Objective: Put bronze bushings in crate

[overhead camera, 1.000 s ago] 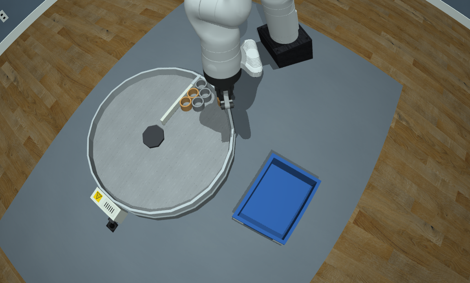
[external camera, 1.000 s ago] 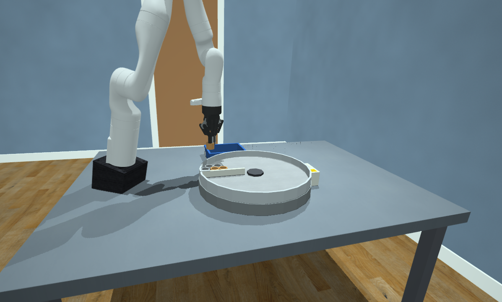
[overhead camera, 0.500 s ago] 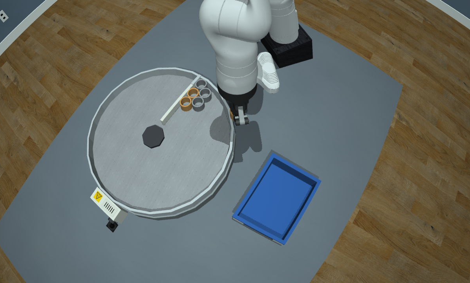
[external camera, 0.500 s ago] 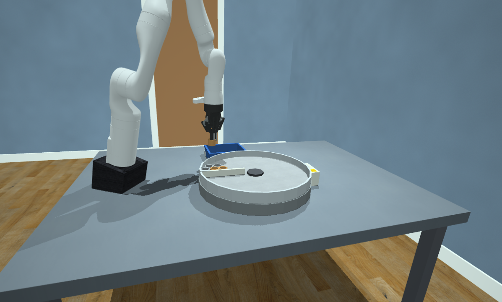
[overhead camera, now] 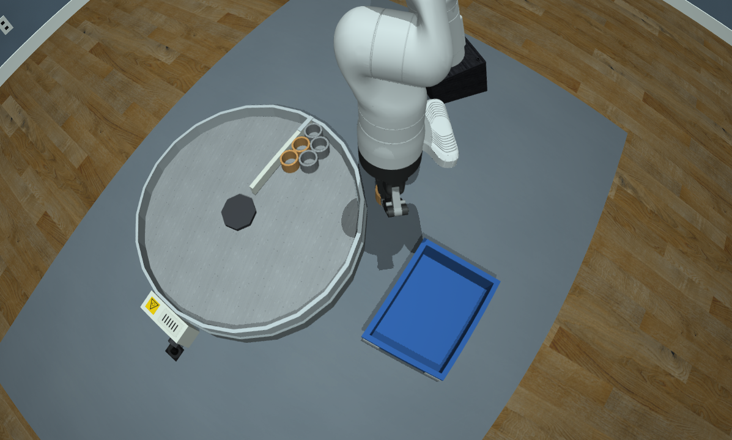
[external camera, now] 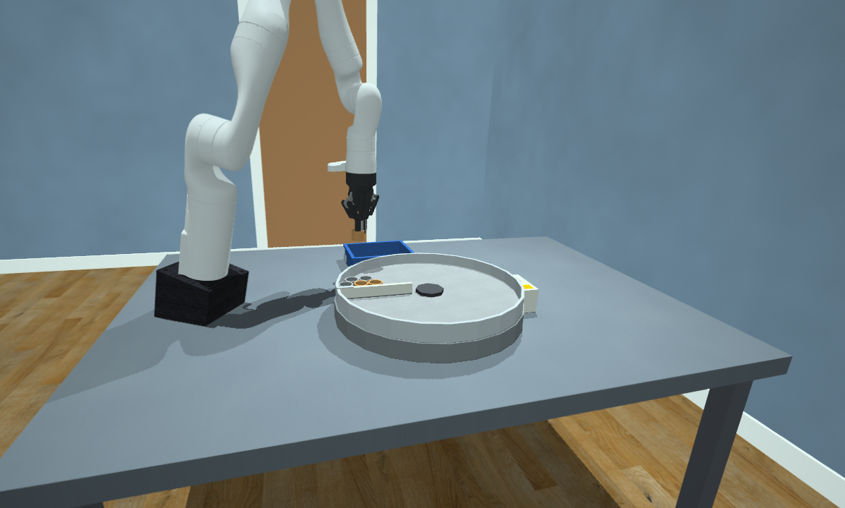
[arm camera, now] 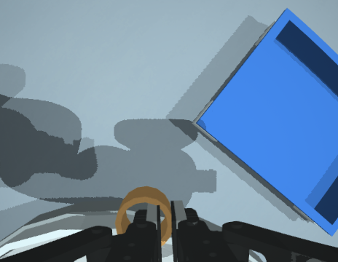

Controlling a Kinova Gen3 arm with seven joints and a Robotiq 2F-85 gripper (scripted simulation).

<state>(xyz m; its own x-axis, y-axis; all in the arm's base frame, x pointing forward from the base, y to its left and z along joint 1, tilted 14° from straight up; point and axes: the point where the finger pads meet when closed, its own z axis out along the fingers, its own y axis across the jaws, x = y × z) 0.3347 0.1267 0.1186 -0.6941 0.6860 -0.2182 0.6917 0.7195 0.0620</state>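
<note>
Now: the blue crate 14 cm to the left of my hand, 13 cm below it and 7 cm ahead of it. From my hand the other things lie so: turning table 21 cm to the right, 13 cm ahead, 10 cm below.
</note>
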